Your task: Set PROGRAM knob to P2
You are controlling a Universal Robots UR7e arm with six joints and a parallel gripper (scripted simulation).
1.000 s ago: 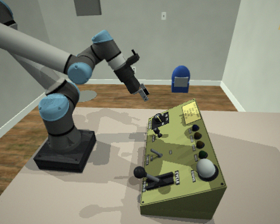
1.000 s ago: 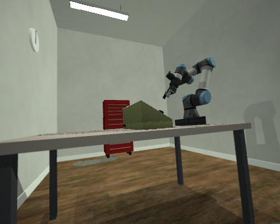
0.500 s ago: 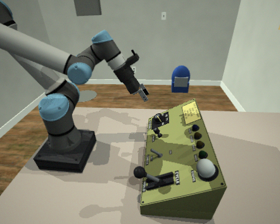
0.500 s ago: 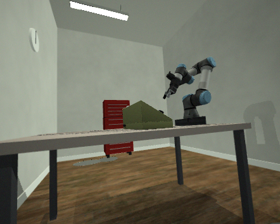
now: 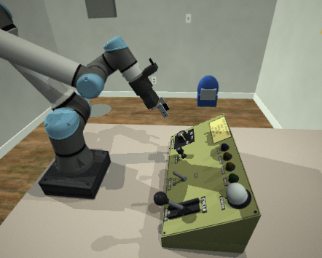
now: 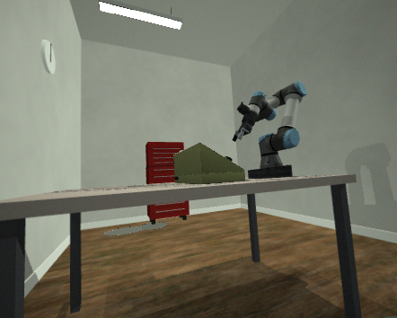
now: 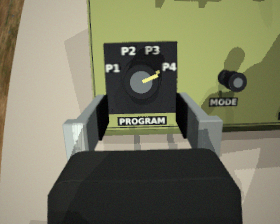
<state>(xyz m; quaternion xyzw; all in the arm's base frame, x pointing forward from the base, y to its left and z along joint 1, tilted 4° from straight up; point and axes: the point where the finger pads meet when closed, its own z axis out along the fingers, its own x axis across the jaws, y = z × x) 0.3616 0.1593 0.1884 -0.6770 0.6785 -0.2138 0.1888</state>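
Now: hand 7 cm short of the mode knob, 12 cm to the left of it and 12 cm above it. Round my hand: olive console: 11 cm ahead, 19 cm to the right, 15 cm below; then check toggle: 7 cm ahead, 24 cm to the right, 13 cm below; then ball-handled lever: 4 cm ahead, 36 cm to the right, 12 cm below.
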